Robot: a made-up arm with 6 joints. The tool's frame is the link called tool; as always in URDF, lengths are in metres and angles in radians. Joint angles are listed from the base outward.
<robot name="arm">
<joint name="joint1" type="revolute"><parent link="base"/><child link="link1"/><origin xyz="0 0 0.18" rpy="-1.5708 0 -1.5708"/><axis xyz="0 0 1"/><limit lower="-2.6" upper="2.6"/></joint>
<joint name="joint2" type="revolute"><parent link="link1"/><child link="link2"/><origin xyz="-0.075 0.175 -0.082" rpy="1.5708 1.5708 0"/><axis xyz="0 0 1"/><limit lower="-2.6" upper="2.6"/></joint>
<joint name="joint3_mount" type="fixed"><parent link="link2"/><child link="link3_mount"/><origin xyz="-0.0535 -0.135 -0.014" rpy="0 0 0"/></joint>
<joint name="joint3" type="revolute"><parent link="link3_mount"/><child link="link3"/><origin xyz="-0.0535 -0.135 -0.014" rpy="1.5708 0 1.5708"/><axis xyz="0 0 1"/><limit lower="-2.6" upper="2.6"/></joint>
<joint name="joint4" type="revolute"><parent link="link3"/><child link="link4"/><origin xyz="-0.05 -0.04 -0.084" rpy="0 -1.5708 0"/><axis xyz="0 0 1"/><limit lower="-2.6" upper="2.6"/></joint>
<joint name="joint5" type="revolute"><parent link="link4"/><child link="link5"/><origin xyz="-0.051 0.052 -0.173" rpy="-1.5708 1.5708 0"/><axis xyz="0 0 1"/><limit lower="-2.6" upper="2.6"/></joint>
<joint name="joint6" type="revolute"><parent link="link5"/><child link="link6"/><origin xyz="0.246 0.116 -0.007" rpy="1.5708 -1.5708 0"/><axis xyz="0 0 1"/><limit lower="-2.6" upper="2.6"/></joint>
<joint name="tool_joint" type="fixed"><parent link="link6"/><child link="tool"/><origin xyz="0.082 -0.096 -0.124" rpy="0 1.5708 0"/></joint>
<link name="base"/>
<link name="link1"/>
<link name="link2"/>
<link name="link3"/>
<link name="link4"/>
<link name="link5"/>
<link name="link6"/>
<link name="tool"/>
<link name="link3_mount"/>
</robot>
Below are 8 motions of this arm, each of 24 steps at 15 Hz.
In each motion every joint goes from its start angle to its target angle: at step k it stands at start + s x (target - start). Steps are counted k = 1, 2, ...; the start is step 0. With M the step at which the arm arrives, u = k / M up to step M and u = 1 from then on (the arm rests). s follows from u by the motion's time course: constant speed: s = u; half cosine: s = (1 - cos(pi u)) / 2; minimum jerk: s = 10 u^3 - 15 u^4 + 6 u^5.
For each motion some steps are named. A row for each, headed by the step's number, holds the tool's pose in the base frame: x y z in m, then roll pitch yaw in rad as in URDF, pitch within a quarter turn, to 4 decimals.
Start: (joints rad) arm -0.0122 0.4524 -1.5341 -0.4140 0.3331 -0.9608
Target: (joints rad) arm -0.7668 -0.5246 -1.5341 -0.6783 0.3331 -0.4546
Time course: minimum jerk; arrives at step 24
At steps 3, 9, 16, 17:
3: 0.3645 0.4023 -0.4205 2.4620 -0.3470 0.0392
9: 0.4238 0.1169 -0.4526 2.1285 -0.4046 -0.2068
16: 0.3756 -0.3894 -0.2663 1.5904 -0.7966 -0.6432
17: 0.3581 -0.4316 -0.2303 1.5496 -0.8571 -0.6921

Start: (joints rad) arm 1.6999 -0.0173 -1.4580 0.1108 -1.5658 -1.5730
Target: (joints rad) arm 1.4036 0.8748 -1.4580 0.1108 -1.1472 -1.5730
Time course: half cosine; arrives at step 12
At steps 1, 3, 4, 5, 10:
1: -0.1682 0.5250 0.6124 -1.6772 -0.0126 1.5590
3: -0.1874 0.5593 0.5827 -1.7936 0.0116 1.4934
4: -0.2013 0.5852 0.5573 -1.8891 0.0210 1.4436
5: -0.2160 0.6133 0.5264 -2.0019 0.0212 1.3902
10: -0.2742 0.7148 0.3708 -2.5246 -0.0988 1.2567

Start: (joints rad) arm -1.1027 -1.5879 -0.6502 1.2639 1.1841 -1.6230
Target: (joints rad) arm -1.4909 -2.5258 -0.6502 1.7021 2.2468 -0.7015
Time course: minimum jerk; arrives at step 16
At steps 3, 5, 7, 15, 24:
3: 0.4551 -0.6236 0.1286 1.7286 -0.2794 0.2342
5: 0.4523 -0.6119 0.2241 1.5296 -0.3728 0.3596
7: 0.4250 -0.5672 0.3790 1.1621 -0.4852 0.6022
15: 0.1222 -0.2574 0.7377 -0.1406 -0.3320 1.4889
24: 0.1205 -0.2560 0.7382 -0.1449 -0.3299 1.4916

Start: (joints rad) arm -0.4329 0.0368 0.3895 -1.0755 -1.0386 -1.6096
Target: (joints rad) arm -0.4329 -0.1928 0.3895 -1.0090 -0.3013 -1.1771
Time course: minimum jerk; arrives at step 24
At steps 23, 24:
23: 0.1703 -0.1115 0.3347 0.1341 -0.9420 0.5372
24: 0.1704 -0.1114 0.3348 0.1334 -0.9417 0.5375

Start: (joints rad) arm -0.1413 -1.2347 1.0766 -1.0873 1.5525 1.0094
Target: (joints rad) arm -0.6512 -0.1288 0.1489 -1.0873 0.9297 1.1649
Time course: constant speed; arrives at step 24
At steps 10, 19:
10: 0.4176 0.2961 0.0922 -2.5848 0.6308 0.4766
19: 0.2430 0.3678 0.1129 -2.5572 0.3353 0.9454

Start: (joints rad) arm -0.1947 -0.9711 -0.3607 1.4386 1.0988 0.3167
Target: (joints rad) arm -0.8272 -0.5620 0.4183 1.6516 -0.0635 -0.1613
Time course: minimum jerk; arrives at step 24
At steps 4, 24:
4: 0.4375 -0.1848 -0.4547 0.9590 0.2867 0.5078
24: -0.0093 -0.4413 0.2281 -1.0147 0.3487 -1.9119

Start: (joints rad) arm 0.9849 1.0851 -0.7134 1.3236 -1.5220 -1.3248
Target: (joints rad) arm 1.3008 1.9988 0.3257 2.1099 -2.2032 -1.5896
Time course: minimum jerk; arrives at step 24
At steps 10, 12, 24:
10: 0.0511 0.1284 0.3576 0.9380 0.2208 0.0748
12: -0.0369 0.0714 0.4485 0.8881 -0.0513 -0.0810
24: -0.4416 -0.0357 0.4712 1.3407 -0.7808 -0.9352

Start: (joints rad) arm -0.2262 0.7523 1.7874 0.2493 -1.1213 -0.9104
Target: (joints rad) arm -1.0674 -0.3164 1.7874 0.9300 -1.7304 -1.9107
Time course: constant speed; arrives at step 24
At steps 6, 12, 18, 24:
6: -0.2870 0.4881 0.2119 -1.6708 -0.9002 1.2514
12: -0.2130 0.4953 0.0344 -2.0242 -0.7620 1.4486
18: -0.1044 0.4400 -0.1342 -2.2859 -0.4920 1.5645
24: 0.0344 0.3216 -0.2507 -2.4621 -0.1464 1.5562

